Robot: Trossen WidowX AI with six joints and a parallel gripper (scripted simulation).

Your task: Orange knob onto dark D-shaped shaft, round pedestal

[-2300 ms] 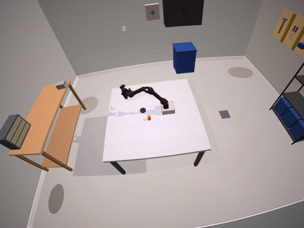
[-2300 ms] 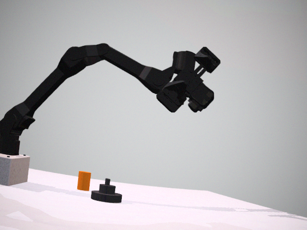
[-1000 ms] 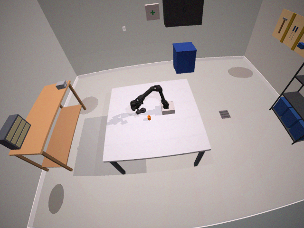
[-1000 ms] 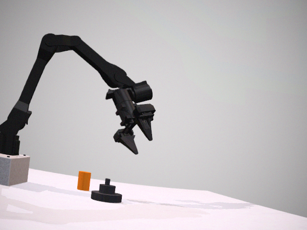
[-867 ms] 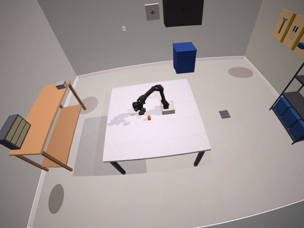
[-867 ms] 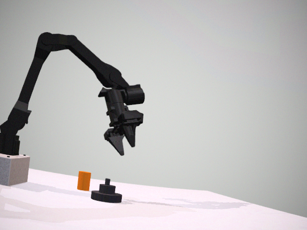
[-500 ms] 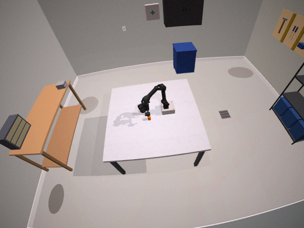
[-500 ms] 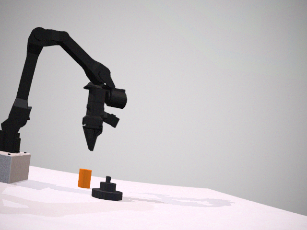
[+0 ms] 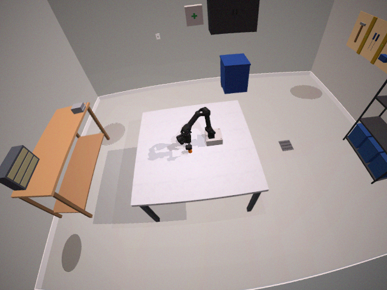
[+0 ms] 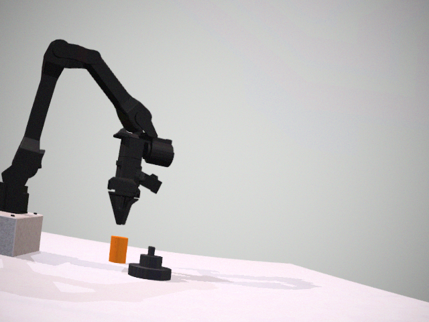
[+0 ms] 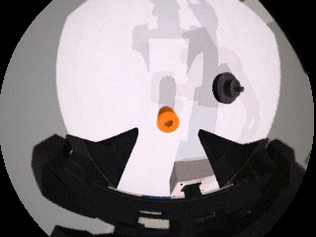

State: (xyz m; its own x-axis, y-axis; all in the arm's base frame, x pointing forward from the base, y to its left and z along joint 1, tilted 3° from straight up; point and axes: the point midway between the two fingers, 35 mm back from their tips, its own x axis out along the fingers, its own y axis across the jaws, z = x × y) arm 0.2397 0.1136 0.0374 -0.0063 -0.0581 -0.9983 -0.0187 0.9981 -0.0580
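My gripper tip is now 6 cm above the orange knob. From my gripper tip the other things lie so: dark round pedestal (16 cm to the right, 8 cm ahead, 6 cm below).
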